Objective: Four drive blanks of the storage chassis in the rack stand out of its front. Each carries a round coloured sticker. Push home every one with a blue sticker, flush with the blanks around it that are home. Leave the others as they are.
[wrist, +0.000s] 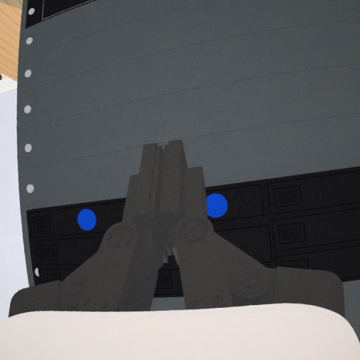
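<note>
The storage chassis is a black band with rows of drive blanks across the lower part of the view. A blue sticker marks a blank in its top row at the left end. Another blue sticker marks a top-row blank right of my fingers. From this angle I cannot tell how far either blank stands out. My gripper is shut and empty. Its tips show over the grey panel above the chassis, between the two stickers across the view; its fingers hide part of the blanks. No other sticker shows.
Grey rack panels fill the area above the chassis. A rack edge with round pale holes runs down the left. A black unit shows at the top left. A wooden surface lies beyond the rack edge.
</note>
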